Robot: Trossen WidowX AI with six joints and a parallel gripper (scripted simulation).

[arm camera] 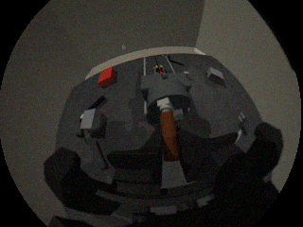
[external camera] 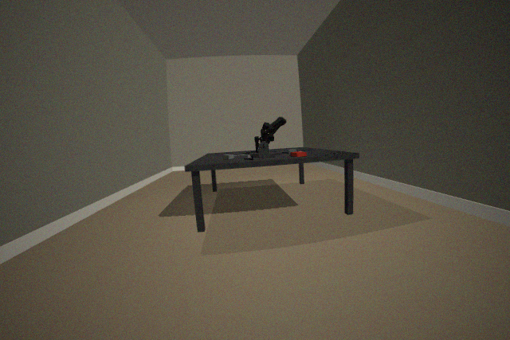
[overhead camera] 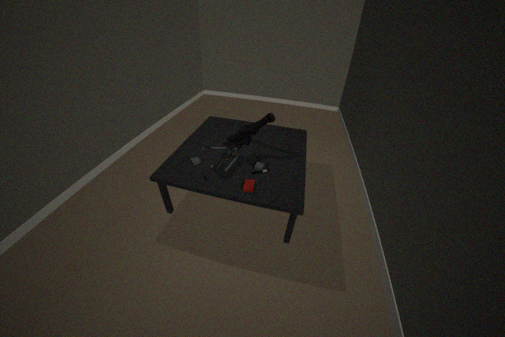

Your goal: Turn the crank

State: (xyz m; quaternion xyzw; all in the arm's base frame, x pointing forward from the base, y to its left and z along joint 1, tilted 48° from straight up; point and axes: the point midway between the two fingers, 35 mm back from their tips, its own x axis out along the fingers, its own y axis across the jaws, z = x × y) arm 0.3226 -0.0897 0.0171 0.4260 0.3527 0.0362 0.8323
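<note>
Right now the red pointer is 130 mm ahead of my gripper tip, 50 mm to the right of it and 10 mm below it. From my gripper tip the other things lie so: crank handle 30 mm above, 20 mm behind.
</note>
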